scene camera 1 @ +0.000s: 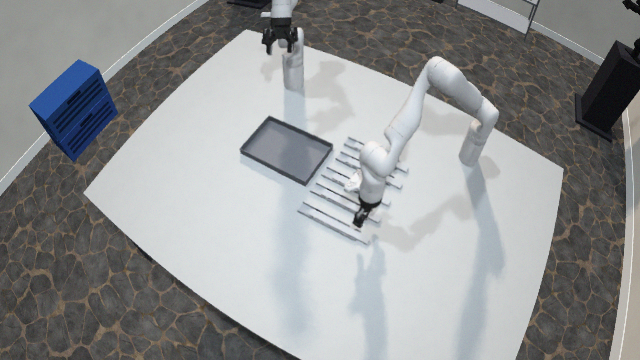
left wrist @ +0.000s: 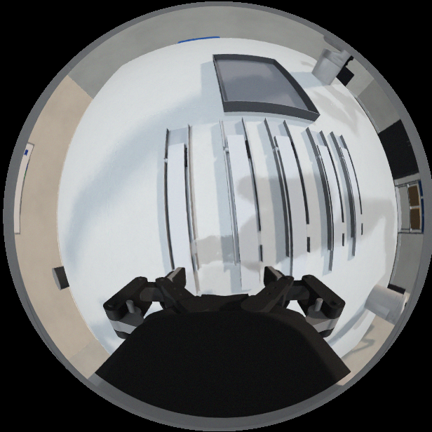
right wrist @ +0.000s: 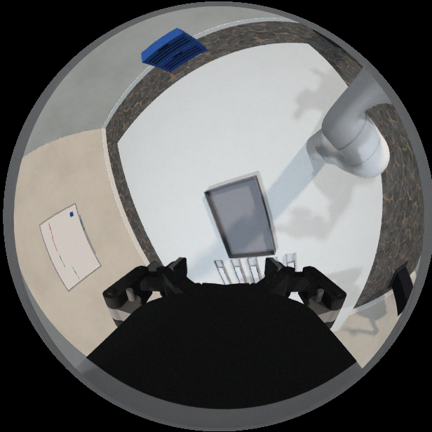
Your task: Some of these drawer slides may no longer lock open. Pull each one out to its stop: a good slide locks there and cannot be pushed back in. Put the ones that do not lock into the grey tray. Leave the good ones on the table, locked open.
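Frame: origin at the left arm's base, x ahead, y left, z up, level; centimetres.
Seen in the pictures: left gripper, fingertip midpoint: [scene camera 1: 366, 215]; right gripper, fingertip midpoint: [scene camera 1: 279, 53]; left arm's base, origin of the base link: [scene camera 1: 467, 157]; right arm's base, origin of the base link: [scene camera 1: 294, 84].
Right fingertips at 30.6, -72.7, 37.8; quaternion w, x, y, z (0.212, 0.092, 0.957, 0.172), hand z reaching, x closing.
Offsets run from my right fingertips to a thing's middle, as dx, dy, dz.
Several metal drawer slides lie side by side on the table, right of the grey tray {+11.5, +9.8, -36.2} [scene camera 1: 274, 167] [left wrist: 265, 108] [right wrist: 267, 215], which looks empty. The front slide {+27.0, +44.6, -37.0} [scene camera 1: 334, 222] [left wrist: 176, 200] is leftmost in the left wrist view; the second slide [left wrist: 243, 200] lies beside it. Their pale inner strips start a little short of the rails' tray-side ends. I cannot tell whether any is locked. My left gripper [scene camera 1: 358, 223] [left wrist: 224, 276] is open and empty, above the front slides' ends away from the tray. My right gripper [scene camera 1: 280, 50] [right wrist: 225, 266] is open and empty, high at the table's back edge.
The left arm hides parts of the middle slides in scene camera 1. A third slide [left wrist: 292, 190], a fourth [left wrist: 323, 185] and a fifth lie farther right in the left wrist view. A blue cabinet [scene camera 1: 75, 107] [right wrist: 172, 50] stands on the floor beyond the table.
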